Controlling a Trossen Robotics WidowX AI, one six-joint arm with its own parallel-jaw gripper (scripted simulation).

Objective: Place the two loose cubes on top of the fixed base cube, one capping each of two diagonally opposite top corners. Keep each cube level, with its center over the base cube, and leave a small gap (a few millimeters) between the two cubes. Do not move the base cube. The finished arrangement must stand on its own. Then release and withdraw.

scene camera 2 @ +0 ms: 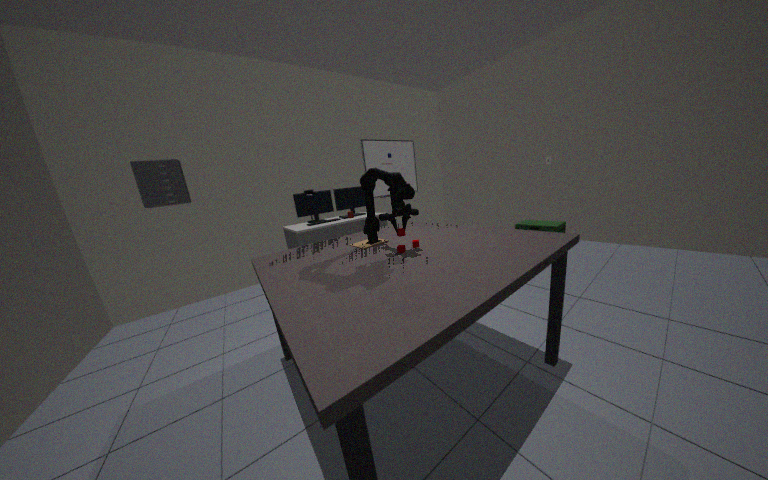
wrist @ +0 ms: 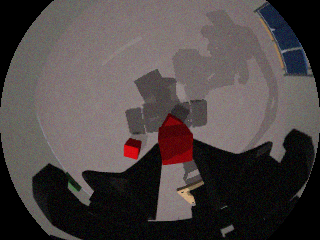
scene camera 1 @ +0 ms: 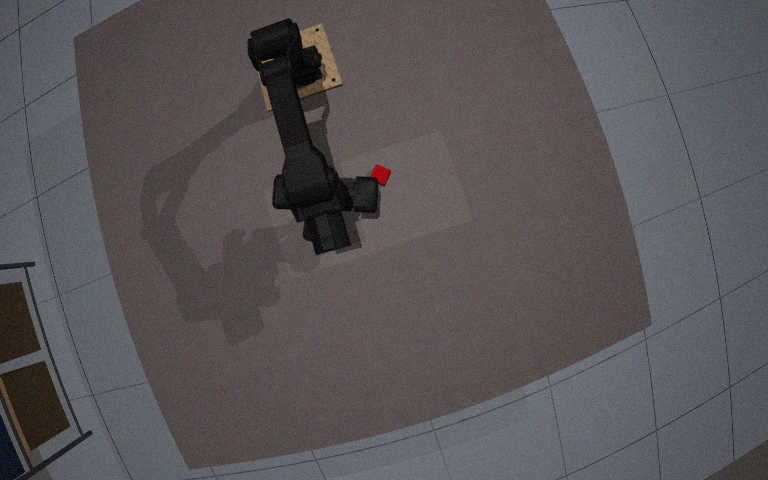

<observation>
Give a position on a red cube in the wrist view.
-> At 175, 141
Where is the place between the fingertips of the gripper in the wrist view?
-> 175, 144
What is the gripper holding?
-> A red cube.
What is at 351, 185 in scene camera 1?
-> The gripper.
</observation>
